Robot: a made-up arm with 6 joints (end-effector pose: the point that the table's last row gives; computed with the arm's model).
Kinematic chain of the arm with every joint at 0, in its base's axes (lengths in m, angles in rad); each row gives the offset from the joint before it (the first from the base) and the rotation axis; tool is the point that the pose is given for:
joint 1: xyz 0 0 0.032 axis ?
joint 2: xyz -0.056 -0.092 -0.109 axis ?
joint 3: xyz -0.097 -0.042 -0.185 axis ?
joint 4: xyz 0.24 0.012 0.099 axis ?
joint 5: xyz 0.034 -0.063 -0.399 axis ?
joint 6: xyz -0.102 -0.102 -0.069 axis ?
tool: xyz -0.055 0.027 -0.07
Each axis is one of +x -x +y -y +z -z.
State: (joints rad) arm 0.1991 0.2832 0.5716 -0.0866 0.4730 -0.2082
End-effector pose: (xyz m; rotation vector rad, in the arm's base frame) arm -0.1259 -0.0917 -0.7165 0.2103 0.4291 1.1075
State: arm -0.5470 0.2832 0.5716 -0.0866 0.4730 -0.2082
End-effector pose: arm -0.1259 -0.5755 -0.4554 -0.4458 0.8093 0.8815
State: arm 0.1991 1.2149 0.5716 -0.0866 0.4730 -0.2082
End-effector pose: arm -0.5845 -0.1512 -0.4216 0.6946 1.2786 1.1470
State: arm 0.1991 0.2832 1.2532 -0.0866 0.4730 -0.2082
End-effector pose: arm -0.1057 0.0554 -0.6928 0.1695 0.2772 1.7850
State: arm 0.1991 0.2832 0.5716 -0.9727 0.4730 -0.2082
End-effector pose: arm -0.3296 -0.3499 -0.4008 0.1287 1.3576 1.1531
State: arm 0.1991 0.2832 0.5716 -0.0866 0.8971 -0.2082
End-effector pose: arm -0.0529 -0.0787 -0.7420 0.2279 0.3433 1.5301
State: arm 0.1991 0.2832 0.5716 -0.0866 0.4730 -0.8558
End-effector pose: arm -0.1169 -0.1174 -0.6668 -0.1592 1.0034 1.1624
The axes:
joint 1: +x
joint 2: +y
joint 3: +z
joint 4: -y
joint 5: +z
joint 6: -y

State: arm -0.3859 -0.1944 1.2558 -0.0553 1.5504 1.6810
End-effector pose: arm 0.1367 -0.1244 -0.6610 1.7299 0.0613 1.9966
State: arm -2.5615 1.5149 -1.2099 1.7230 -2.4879 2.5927
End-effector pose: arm -0.0638 0.4846 0.6704 -0.4772 0.4787 -0.7991
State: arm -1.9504 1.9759 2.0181 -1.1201 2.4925 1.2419
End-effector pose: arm -0.4566 0.1606 0.2908 2.6725 0.1106 -0.9281
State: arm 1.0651 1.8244 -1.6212 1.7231 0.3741 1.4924
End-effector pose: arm 0.0321 -0.5563 -0.6708 0.0472 -1.3823 0.9327
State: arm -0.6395 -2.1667 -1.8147 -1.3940 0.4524 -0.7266
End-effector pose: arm 0.1307 -0.0264 -0.2742 0.7077 -0.0354 1.1942
